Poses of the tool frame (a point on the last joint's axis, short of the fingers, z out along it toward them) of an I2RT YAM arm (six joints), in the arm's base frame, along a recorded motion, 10 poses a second.
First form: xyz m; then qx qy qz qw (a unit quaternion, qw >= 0).
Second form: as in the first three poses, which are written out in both.
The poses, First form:
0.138, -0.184, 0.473, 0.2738, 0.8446, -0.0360, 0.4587
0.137, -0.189, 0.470, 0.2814, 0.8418, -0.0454, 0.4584
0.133, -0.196, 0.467, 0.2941, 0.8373, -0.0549, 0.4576
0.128, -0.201, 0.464, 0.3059, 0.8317, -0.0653, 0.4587
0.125, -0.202, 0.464, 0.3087, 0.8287, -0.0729, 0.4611
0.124, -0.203, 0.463, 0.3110, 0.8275, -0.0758, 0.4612
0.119, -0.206, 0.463, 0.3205, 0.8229, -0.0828, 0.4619
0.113, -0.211, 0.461, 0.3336, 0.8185, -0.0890, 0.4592
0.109, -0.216, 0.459, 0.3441, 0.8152, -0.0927, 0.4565
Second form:
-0.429, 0.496, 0.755, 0.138; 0.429, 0.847, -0.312, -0.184; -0.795, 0.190, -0.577, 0.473; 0, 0, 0, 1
-0.421, 0.515, 0.746, 0.137; 0.432, 0.838, -0.334, -0.189; -0.797, 0.182, -0.576, 0.470; 0, 0, 0, 1
-0.408, 0.543, 0.734, 0.133; 0.442, 0.821, -0.361, -0.196; -0.799, 0.177, -0.575, 0.467; 0, 0, 0, 1
-0.392, 0.569, 0.723, 0.128; 0.449, 0.804, -0.389, -0.201; -0.803, 0.172, -0.571, 0.464; 0, 0, 0, 1
-0.384, 0.579, 0.719, 0.125; 0.444, 0.799, -0.406, -0.202; -0.809, 0.164, -0.564, 0.464; 0, 0, 0, 1
-0.381, 0.585, 0.716, 0.124; 0.445, 0.795, -0.412, -0.203; -0.810, 0.161, -0.563, 0.463; 0, 0, 0, 1
-0.368, 0.604, 0.707, 0.119; 0.451, 0.781, -0.432, -0.206; -0.813, 0.160, -0.560, 0.463; 0, 0, 0, 1
-0.356, 0.628, 0.692, 0.113; 0.464, 0.762, -0.452, -0.211; -0.811, 0.161, -0.562, 0.461; 0, 0, 0, 1
-0.346, 0.646, 0.681, 0.109; 0.476, 0.746, -0.465, -0.216; -0.808, 0.163, -0.566, 0.459; 0, 0, 0, 1

